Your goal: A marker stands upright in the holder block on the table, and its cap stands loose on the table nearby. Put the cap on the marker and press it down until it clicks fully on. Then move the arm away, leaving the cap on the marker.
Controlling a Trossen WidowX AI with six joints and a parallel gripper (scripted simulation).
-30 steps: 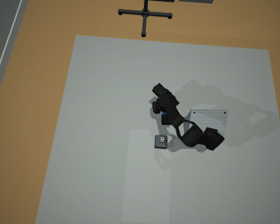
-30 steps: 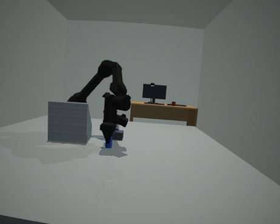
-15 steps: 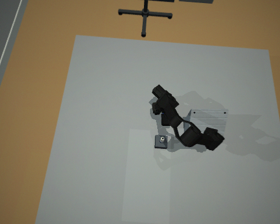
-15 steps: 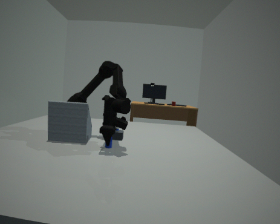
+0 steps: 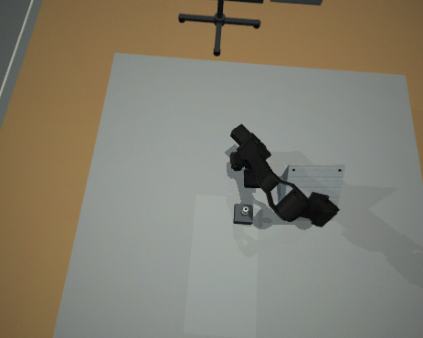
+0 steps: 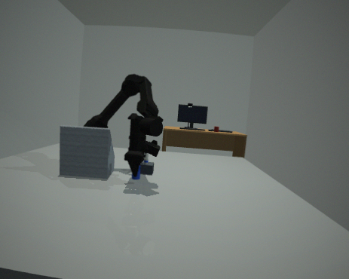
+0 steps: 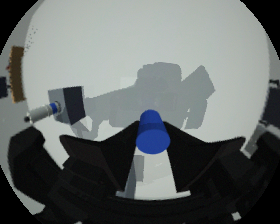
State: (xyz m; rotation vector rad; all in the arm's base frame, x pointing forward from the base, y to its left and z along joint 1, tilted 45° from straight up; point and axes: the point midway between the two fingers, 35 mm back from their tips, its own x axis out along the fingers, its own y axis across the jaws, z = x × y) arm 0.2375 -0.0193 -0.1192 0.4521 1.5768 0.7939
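Right now the dark holder block is 17 cm to the left of my gripper tip and 1 cm below it. From my gripper tip the other things lie so: blue cap 1 cm above.
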